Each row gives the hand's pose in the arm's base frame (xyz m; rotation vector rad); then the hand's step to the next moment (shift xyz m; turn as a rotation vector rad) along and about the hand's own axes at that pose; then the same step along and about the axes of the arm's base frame.
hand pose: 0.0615 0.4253 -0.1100 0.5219 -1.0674 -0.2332
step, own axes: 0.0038 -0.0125 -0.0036 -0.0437 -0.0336 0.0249
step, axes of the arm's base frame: 0.0058 -0.0113 -0.0048 -0.0403 -0.0174 -0.0416
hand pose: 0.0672 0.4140 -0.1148 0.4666 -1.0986 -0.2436
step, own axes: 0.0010 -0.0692 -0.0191 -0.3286 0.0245 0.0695
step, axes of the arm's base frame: 0.0202 -0.0565 -0.0393 -0.2083 0.1407 -0.2241
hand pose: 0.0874 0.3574 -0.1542 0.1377 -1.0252 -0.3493
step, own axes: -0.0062 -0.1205 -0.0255 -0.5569 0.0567 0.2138
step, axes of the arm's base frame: -0.0076 -0.1119 -0.0512 -0.4318 0.2575 -0.3261
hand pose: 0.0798 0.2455 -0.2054 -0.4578 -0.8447 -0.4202
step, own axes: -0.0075 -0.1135 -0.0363 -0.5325 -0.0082 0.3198
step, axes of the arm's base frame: -0.0417 -0.1118 -0.0023 -0.5160 0.2571 -0.2315
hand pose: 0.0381 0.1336 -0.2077 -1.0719 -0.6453 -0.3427
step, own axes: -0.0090 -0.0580 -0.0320 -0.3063 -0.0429 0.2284
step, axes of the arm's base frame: -0.0288 -0.0551 0.0246 -0.3322 0.1703 -0.0921
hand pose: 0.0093 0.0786 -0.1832 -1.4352 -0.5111 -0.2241
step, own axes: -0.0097 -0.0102 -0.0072 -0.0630 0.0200 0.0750
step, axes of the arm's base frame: -0.0116 -0.0099 0.0042 -0.0611 0.0664 -0.0430
